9 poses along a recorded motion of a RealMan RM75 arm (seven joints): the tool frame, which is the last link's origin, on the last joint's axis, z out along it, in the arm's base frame.
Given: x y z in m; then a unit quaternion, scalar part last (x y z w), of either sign.
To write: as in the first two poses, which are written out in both.
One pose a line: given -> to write
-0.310 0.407 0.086 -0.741 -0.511 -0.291 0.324 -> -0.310 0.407 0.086 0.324 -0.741 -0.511 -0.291
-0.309 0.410 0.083 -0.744 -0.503 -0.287 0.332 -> -0.309 0.410 0.083 0.332 -0.744 -0.503 -0.287
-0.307 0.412 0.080 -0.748 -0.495 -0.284 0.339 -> -0.307 0.412 0.080 0.339 -0.748 -0.495 -0.284
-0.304 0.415 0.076 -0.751 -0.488 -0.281 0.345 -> -0.304 0.415 0.076 0.345 -0.751 -0.488 -0.281
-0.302 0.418 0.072 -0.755 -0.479 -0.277 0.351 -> -0.302 0.418 0.072 0.351 -0.755 -0.479 -0.277
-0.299 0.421 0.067 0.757 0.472 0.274 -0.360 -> -0.299 0.421 0.067 0.360 -0.757 -0.472 -0.274
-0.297 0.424 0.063 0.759 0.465 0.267 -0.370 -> -0.297 0.424 0.063 0.370 -0.759 -0.465 -0.267
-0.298 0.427 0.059 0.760 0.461 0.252 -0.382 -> -0.298 0.427 0.059 0.382 -0.760 -0.461 -0.252
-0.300 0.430 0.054 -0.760 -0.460 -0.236 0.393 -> -0.300 0.430 0.054 0.393 -0.760 -0.460 -0.236
